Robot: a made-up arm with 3 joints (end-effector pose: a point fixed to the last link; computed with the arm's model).
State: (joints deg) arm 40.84 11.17 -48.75
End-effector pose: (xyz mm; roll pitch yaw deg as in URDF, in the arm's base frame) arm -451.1 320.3 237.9 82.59 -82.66 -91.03
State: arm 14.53 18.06 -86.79
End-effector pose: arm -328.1 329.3 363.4 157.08 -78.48 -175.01
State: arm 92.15 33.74 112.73
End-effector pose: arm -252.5 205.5 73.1 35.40 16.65 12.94
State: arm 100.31 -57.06 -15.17
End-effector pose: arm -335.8 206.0 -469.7 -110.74 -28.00 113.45
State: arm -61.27 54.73 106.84
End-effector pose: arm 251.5 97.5 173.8 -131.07 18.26 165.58
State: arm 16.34 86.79 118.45
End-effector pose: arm -37.8 -60.6 330.1 147.64 58.35 65.00
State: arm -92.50 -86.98 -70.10
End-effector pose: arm 403.0 -20.5 618.2 88.01 3.38 19.91
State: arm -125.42 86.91 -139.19
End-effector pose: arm 193.0 112.3 -78.2 -60.13 20.21 53.65
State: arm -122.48 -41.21 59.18
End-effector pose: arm 484.1 334.3 191.6 145.88 -7.82 160.08
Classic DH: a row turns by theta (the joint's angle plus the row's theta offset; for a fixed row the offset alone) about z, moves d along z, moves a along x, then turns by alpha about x. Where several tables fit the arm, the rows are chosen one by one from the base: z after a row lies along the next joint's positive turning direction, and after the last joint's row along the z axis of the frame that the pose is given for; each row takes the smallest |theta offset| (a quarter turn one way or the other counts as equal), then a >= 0, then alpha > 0; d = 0 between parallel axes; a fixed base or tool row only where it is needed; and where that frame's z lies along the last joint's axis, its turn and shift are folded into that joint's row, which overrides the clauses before.
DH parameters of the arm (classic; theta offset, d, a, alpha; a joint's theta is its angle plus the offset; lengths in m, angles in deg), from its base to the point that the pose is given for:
base (fixed): 0 0.0868 0 90
joint 1: 0 -0.0322 -0.2594 90
joint 2: 0 -0.3184 0.0256 90
joint 3: 0 0.2859 0.0256 90
tool (fixed): 0 0.1087 0 0

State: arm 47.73 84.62 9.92
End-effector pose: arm -290.2 -10.2 393.5 47.52 2.72 -79.06
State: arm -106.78 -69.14 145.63
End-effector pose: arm 350.4 195.5 506.6 87.07 -26.38 -120.57
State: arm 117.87 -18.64 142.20
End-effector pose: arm -59.6 326.1 -264.3 -17.75 22.05 -15.81
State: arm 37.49 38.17 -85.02
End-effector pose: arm -330.9 306.7 278.3 137.31 -56.30 -174.45
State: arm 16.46 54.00 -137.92
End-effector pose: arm -136.5 253.8 312.2 164.44 -31.27 135.37
